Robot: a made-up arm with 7 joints.
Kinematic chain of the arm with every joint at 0, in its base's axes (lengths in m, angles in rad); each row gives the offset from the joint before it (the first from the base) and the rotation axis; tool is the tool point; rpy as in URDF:
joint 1: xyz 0 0 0 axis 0.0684 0.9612 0.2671
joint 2: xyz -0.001 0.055 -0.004 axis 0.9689 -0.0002 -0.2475
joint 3: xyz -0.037 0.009 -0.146 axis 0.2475 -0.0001 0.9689
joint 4: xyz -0.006 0 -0.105 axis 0.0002 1 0
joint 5: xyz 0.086 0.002 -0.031 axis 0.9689 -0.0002 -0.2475
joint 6: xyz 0.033 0 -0.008 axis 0.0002 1 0
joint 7: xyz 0.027 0 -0.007 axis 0.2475 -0.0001 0.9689
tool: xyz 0 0 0 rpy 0 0.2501 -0.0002
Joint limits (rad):
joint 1: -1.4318..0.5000
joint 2: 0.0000..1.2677
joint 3: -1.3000..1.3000
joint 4: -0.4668..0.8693
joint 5: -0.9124..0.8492
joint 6: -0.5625..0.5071
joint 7: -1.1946..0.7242
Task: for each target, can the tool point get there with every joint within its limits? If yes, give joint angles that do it. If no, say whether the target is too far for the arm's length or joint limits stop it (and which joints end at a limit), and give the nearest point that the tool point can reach.
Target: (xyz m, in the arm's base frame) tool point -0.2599 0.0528 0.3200
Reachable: no: joint limits stop it (at a limit: joint 1, joint 2, joint 4) | nearest point 0.0437 0.2534 0.1370 | short by 0.407 m
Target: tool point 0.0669 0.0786 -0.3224
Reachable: yes | joints 0.0214 0.3277 -0.4973 0.0994 -0.2477 0.1177 0.3810
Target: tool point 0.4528 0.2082 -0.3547
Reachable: no: too far | nearest point 0.3140 0.1584 -0.2411 | short by 0.186 m
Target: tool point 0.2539 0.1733 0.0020
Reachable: yes | joints -0.9213 1.1068 -0.2772 -0.2803 -0.0781 -0.3413 0.3209
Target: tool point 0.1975 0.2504 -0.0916
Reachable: yes | joints -0.7470 0.3817 1.0621 -0.3115 -0.4771 0.2914 -0.2704
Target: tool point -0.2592 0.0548 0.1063
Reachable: no: joint limits stop it (at a limit: joint 1, joint 3, joint 4, joint 5, joint 6) | nearest point -0.1394 0.1418 -0.1746 | short by 0.318 m
